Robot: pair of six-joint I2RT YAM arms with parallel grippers.
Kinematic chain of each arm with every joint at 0, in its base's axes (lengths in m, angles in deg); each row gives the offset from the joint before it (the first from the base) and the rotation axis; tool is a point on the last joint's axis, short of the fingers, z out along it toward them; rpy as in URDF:
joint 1: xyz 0 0 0.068 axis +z
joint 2: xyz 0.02 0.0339 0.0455 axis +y
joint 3: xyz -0.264 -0.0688 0 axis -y
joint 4: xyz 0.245 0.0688 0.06 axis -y
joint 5: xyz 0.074 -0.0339 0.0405 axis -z
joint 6: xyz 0.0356 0 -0.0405 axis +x
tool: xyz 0 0 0 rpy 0 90 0
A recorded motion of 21 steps. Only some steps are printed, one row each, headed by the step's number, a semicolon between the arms.
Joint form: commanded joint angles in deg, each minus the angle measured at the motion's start. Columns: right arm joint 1, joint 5, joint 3, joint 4, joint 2, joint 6; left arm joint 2, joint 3, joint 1, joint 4, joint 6, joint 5.
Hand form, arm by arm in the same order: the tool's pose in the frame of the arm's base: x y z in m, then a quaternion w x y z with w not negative. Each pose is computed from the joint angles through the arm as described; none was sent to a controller.
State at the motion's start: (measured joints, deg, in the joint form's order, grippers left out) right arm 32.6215 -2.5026 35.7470 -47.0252 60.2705 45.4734; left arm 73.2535 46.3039 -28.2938 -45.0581 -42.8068 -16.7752
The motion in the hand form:
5: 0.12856 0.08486 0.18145 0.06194 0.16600 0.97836 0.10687; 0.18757 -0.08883 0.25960 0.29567 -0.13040 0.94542 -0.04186
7: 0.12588 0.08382 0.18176 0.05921 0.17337 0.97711 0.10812; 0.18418 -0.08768 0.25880 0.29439 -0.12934 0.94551 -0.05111
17: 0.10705 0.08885 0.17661 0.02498 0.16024 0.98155 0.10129; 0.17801 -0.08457 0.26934 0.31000 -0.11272 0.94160 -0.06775
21: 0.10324 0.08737 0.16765 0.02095 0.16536 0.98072 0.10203; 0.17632 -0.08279 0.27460 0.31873 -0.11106 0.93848 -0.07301
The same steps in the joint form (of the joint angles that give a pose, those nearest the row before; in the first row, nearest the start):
5: -0.19 -1.80 -2.70 -4.21 -1.99 6.73; -10.67 3.44 0.34 -0.56 3.52 1.39
7: -0.02 -1.98 -2.96 -4.83 -2.79 7.78; -11.73 2.65 0.35 -0.38 3.43 2.36
17: 5.61 -3.21 -4.63 -7.82 -4.55 11.83; -14.45 3.09 0.52 -0.64 5.54 3.59
21: 6.05 -3.47 -6.91 -6.24 -5.07 12.88; -15.42 3.53 0.78 -0.73 6.07 3.77

